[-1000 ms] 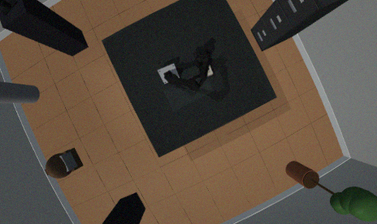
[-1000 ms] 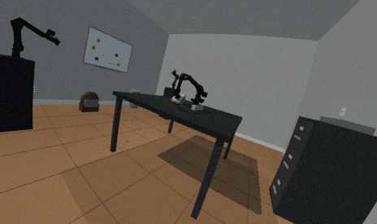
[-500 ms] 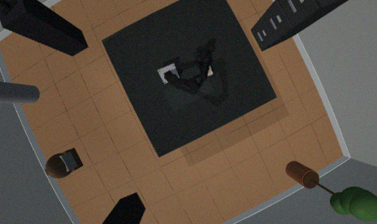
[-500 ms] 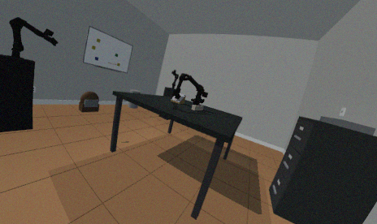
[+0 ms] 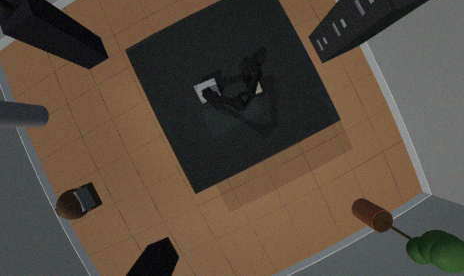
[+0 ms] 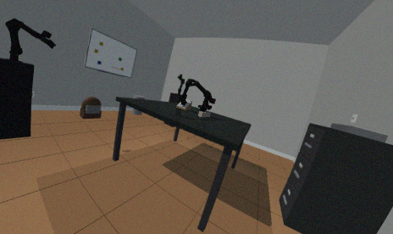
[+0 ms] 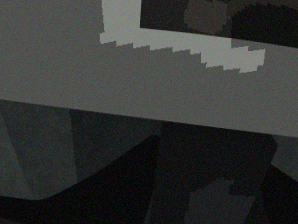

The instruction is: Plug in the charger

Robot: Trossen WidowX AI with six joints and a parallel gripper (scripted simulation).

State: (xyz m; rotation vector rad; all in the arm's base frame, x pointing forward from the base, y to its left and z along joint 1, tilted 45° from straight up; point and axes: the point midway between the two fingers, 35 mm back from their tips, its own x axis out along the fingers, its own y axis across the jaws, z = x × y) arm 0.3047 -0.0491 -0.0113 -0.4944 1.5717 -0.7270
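The black two-prong charger lies 2 cm ahead of my gripper tip and 1 cm above it.
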